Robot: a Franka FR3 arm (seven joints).
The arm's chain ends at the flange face. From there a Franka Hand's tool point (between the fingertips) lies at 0.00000 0.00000 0.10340 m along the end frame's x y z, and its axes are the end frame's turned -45 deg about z.
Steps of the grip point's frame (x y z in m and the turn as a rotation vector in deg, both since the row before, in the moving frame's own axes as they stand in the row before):
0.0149, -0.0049, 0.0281, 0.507, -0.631, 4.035
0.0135, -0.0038, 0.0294, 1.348, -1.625, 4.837
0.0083, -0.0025, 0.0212, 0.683, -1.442, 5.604
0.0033, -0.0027, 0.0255, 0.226, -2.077, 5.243
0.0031, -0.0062, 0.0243, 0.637, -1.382, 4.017
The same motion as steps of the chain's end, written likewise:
0.0085, -0.0141, 0.0281, -0.088, -0.805, 4.035
0.0107, -0.0124, 0.0295, -0.196, -2.102, 4.837
0.0069, -0.0085, 0.0212, -0.537, -1.503, 5.604
0.0035, -0.0065, 0.0256, -1.309, -1.628, 5.243
0.0004, -0.0074, 0.0243, -0.527, -1.428, 4.017

